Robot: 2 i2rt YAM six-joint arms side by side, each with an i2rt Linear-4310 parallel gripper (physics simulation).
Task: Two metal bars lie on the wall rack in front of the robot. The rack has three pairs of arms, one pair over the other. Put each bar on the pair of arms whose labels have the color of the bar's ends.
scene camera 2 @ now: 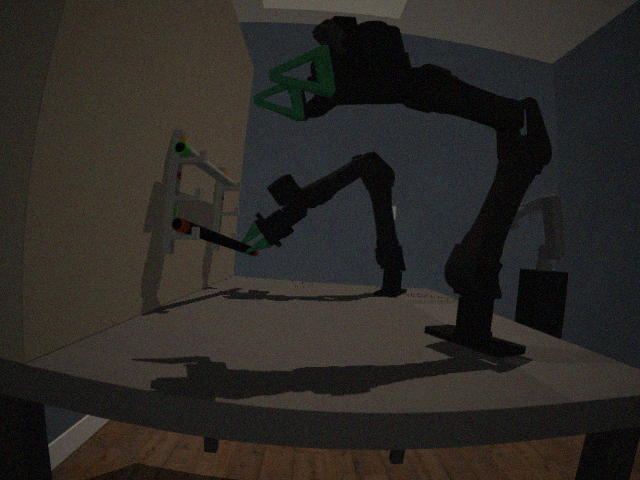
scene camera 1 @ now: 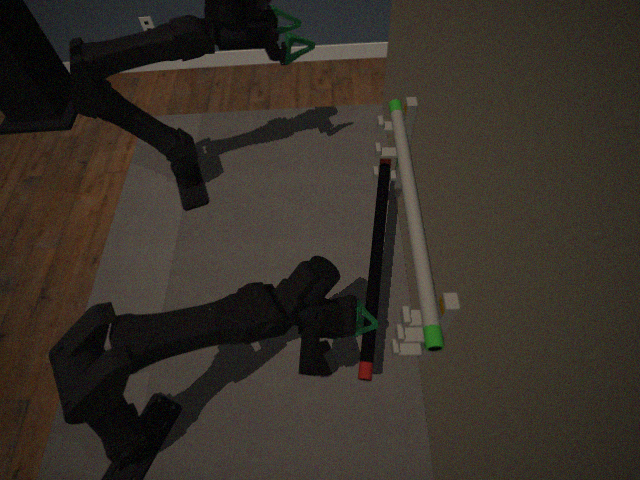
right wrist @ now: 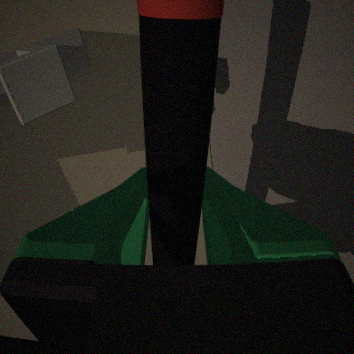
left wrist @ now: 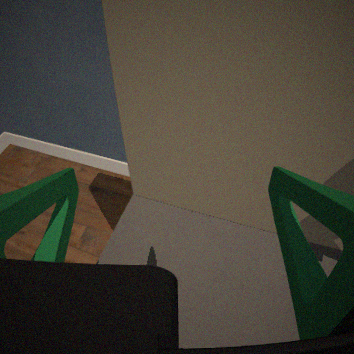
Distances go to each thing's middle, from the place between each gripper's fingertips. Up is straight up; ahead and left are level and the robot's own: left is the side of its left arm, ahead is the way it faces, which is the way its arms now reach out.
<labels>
Right now my left hand is 470 mm to the left of the black bar (scene camera 1: 372, 299), 210 mm above it and 130 mm short of it.
My right hand is 20 mm short of the black bar, 150 mm to the right of it and 20 mm below it.
</labels>
